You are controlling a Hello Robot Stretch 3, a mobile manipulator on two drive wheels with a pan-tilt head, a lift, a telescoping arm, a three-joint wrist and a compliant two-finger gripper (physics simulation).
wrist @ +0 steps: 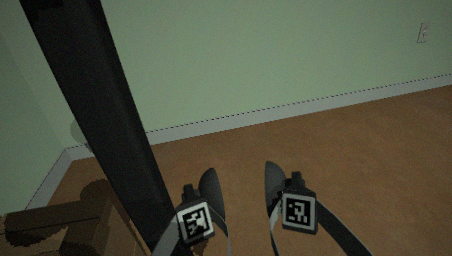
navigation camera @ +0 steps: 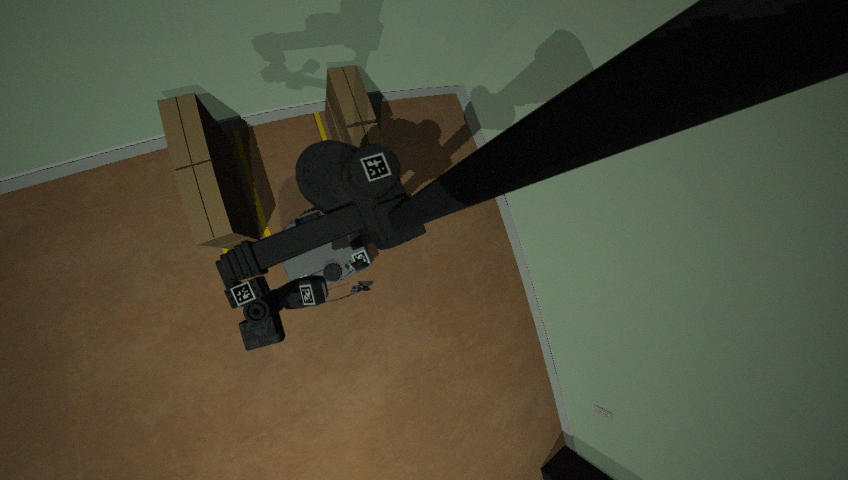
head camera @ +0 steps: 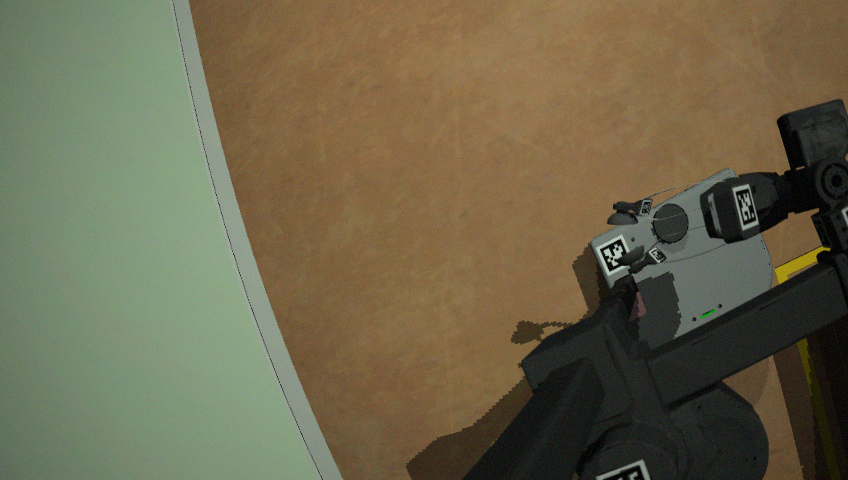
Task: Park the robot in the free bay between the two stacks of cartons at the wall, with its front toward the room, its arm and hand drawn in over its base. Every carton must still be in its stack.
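Seen in the pictures: gripper, fingertip midpoint: [wrist: 241, 183] [navigation camera: 369, 272] [head camera: 613, 241]; robot's base, link origin: [navigation camera: 331, 270] [head camera: 669, 224].
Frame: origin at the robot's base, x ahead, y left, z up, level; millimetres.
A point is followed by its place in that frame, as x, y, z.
Two carton stacks stand upright at the wall in the navigation view, the left one [navigation camera: 193, 169] {-494, -291, 360} and the right one [navigation camera: 351, 98] {-593, 300, 360}; cartons [wrist: 100, 227] {-228, 270, 350} also show in the wrist view. The bay [navigation camera: 285, 148] between them is edged by yellow lines [navigation camera: 321, 126] [head camera: 800, 263]. My grey base [head camera: 728, 255] {-105, -85, 159} [navigation camera: 306, 256] {-100, -70, 160} is at the bay's mouth, on the room side. My arm [head camera: 743, 333] {-98, -8, 801} [navigation camera: 309, 237] {-101, -14, 801} crosses above it, the wrist beyond its side near the left stack's front end. My gripper [head camera: 626, 235] {22, 87, 571} [navigation camera: 363, 273] {22, 87, 571} [wrist: 241, 183] {22, 87, 571} is open and empty, folded back, its fingertips around the base's edge.
The back wall [navigation camera: 89, 77] {-825, -460, 452} runs behind both stacks. A side wall [navigation camera: 624, 267] {463, 1047, 673} [head camera: 107, 237] {485, 1046, 516} with a pale baseboard [navigation camera: 538, 309] {758, 1019, 76} [head camera: 238, 249] {428, 1036, 59} stands to the right of the stacks in the navigation view. A dark object [navigation camera: 574, 466] {2006, 845, 164} is at that view's bottom edge.
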